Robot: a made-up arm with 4 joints.
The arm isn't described. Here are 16 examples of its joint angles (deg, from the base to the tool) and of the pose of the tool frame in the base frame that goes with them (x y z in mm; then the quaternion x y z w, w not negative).
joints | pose
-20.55 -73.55 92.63 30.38 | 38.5 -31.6 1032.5 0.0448 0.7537 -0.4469 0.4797
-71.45 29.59 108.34 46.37 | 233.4 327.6 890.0 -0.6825 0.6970 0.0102 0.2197
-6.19 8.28 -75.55 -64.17 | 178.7 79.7 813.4 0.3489 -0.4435 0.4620 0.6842
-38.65 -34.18 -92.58 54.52 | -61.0 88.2 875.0 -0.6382 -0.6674 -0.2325 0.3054
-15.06 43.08 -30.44 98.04 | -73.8 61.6 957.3 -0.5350 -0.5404 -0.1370 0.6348
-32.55 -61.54 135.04 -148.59 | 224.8 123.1 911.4 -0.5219 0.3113 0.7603 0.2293
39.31 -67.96 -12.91 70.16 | 34.4 -47.5 895.8 -0.4544 0.3999 -0.2967 0.7386
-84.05 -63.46 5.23 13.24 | -23.1 348.3 931.7 -0.7040 -0.1200 -0.5227 0.4657
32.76 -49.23 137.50 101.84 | 206.4 -68.9 625.9 0.0278 0.6001 0.6772 0.4250
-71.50 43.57 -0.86 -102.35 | 6.6 201.6 778.9 0.2993 0.4621 0.2211 0.8050
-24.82 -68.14 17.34 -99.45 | 38.2 120.6 809.1 0.4998 -0.2009 -0.4415 0.7176
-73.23 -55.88 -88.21 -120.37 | 155.7 108.5 896.2 -0.1472 -0.0133 0.4870 0.8608
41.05 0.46 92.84 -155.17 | 94.5 61.5 939.6 -0.7539 -0.4270 0.4505 0.2152
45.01 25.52 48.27 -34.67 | 52.5 -35.5 721.4 0.5595 0.3214 0.2916 0.7062
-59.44 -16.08 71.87 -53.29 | 4.7 228.3 937.6 0.0585 0.3114 -0.5439 0.7770
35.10 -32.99 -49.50 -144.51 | 111.8 149.9 748.2 0.8860 -0.2513 0.2977 0.2516
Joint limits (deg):
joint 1: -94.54..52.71
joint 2: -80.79..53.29
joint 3: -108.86..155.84
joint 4: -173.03..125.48
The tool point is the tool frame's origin. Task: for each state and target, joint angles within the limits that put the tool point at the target. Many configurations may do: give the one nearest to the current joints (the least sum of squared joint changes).
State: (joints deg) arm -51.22 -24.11 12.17 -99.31
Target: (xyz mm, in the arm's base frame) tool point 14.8 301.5 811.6
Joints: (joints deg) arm -54.00 -0.14 45.12 -138.35
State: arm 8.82 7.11 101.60 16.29
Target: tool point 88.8 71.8 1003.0
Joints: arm -28.04 -6.60 88.96 -8.99
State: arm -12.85 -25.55 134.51 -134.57
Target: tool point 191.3 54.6 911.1
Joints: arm 3.73 -49.07 151.71 -116.18
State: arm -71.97 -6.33 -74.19 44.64
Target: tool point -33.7 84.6 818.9
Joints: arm -41.52 -8.20 -101.16 82.03
